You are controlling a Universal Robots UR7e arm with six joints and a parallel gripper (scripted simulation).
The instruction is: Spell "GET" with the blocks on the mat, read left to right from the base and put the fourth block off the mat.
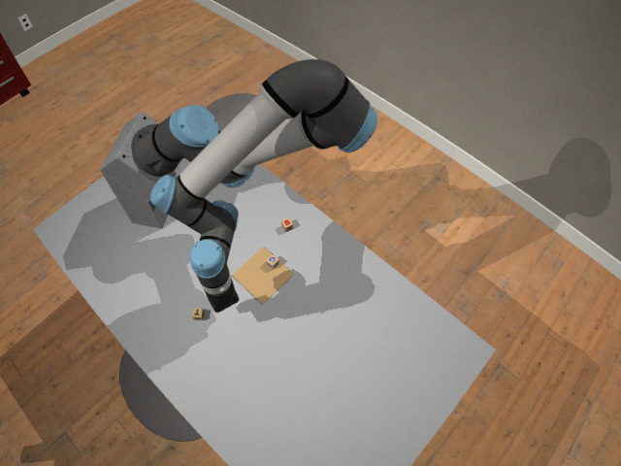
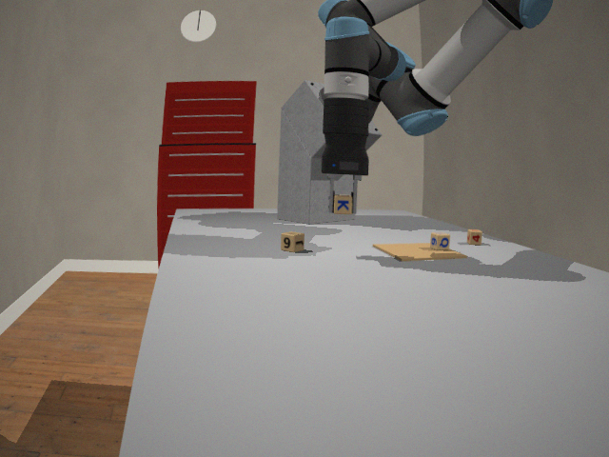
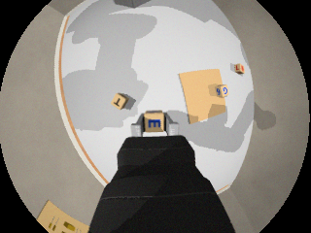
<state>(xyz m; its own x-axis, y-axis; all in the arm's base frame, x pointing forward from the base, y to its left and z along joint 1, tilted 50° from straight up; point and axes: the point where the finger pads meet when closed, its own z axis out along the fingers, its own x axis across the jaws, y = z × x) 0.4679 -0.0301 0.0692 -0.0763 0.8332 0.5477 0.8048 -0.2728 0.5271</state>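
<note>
Right now my hand is 60 mm past the tan mat, 150 mm to the right of it and 90 mm above it. From my hand the other things lie so: E block (right at my hand).
</note>
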